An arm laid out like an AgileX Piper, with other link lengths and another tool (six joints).
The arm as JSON. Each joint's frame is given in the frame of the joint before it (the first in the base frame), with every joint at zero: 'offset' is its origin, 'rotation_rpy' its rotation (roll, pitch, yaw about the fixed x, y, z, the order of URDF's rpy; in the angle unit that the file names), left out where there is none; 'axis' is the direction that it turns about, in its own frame. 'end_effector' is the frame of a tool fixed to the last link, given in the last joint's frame.
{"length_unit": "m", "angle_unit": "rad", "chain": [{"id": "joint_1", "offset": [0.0, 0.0, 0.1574], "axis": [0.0, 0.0, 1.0]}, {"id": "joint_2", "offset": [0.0, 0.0, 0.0], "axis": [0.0, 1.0, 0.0]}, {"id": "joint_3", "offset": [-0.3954, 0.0, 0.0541], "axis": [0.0, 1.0, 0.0]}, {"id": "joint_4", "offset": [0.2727, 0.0, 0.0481], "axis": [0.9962, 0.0, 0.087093]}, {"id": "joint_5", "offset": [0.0, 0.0, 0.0], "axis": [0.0, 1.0, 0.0]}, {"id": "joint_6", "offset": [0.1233, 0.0, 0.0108], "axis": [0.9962, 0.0, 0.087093]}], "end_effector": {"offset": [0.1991, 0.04, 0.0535], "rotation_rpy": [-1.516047, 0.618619, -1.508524]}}
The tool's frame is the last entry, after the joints.
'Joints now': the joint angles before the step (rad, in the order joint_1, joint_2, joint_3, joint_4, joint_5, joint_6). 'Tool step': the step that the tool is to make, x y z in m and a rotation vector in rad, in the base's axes. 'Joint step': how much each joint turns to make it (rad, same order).
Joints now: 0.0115, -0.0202, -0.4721, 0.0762, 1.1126, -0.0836
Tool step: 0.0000, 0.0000, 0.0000, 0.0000, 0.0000, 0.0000
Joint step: 0.0000, 0.0000, 0.0000, 0.0000, 0.0000, 0.0000
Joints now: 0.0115, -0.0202, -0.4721, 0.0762, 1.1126, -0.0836
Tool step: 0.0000, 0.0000, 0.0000, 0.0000, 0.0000, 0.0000
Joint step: 0.0000, 0.0000, 0.0000, 0.0000, 0.0000, 0.0000
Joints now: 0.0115, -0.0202, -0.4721, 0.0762, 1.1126, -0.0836
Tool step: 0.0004, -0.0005, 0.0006, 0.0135, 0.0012, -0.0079
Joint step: -0.0001, 0.0002, -0.0001, 0.0001, -0.0002, 0.0156
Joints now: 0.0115, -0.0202, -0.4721, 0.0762, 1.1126, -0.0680
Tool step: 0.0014, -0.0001, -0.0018, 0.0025, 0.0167, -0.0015
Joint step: 0.0002, 0.0165, -0.0001, -0.0001, 0.0001, 0.0033
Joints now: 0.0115, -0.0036, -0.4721, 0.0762, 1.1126, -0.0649
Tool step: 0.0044, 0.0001, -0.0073, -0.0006, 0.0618, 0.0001
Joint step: 0.0000, 0.0610, -0.0013, 0.0001, 0.0022, 0.0001
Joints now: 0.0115, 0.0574, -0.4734, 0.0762, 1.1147, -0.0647
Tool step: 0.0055, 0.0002, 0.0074, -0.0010, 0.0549, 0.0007
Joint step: 0.0000, 0.0855, -0.0412, 0.0000, 0.0106, 0.0000
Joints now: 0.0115, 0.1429, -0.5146, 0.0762, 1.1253, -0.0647
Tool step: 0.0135, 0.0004, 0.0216, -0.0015, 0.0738, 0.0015
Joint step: 0.0003, 0.1445, -0.0920, -0.0002, 0.0213, 0.0003
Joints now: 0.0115, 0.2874, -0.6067, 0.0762, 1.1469, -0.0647
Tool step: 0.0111, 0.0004, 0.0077, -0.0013, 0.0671, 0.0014
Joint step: -0.0002, 0.1029, -0.0558, 0.0002, 0.0201, -0.0002
